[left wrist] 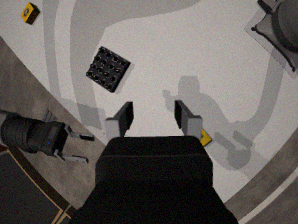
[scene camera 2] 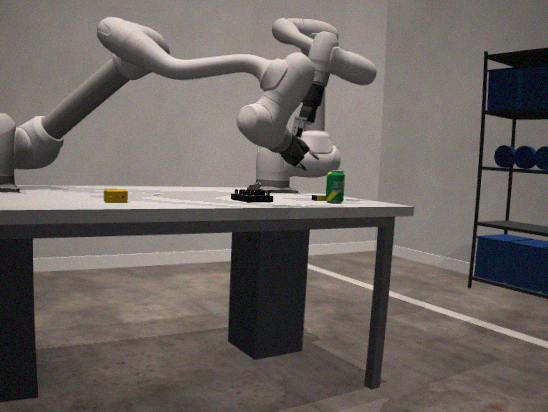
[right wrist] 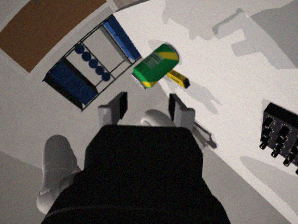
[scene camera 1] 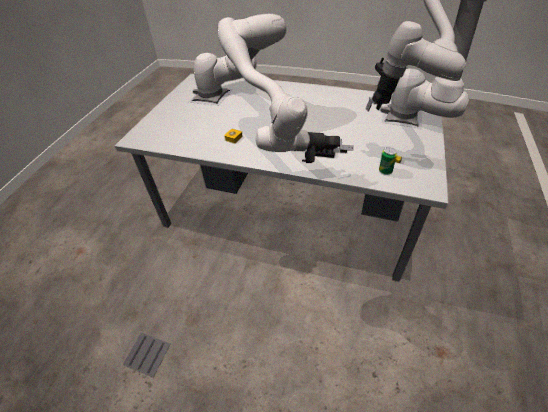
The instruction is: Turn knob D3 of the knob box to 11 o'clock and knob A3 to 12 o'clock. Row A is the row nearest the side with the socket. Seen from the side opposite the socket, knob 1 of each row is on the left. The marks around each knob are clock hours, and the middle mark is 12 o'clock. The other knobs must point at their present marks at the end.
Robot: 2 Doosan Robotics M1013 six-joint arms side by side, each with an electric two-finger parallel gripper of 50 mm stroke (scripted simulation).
Path:
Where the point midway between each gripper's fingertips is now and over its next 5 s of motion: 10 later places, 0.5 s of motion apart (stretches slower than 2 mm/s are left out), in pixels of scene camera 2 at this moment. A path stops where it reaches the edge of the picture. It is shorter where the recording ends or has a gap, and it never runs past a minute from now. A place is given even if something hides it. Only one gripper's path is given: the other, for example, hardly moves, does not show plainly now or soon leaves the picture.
My left gripper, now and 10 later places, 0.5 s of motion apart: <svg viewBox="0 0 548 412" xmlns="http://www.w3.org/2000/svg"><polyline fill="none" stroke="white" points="296,135 294,137 291,145 286,153 280,160 272,167 260,175 249,181 248,181 245,181 241,180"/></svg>

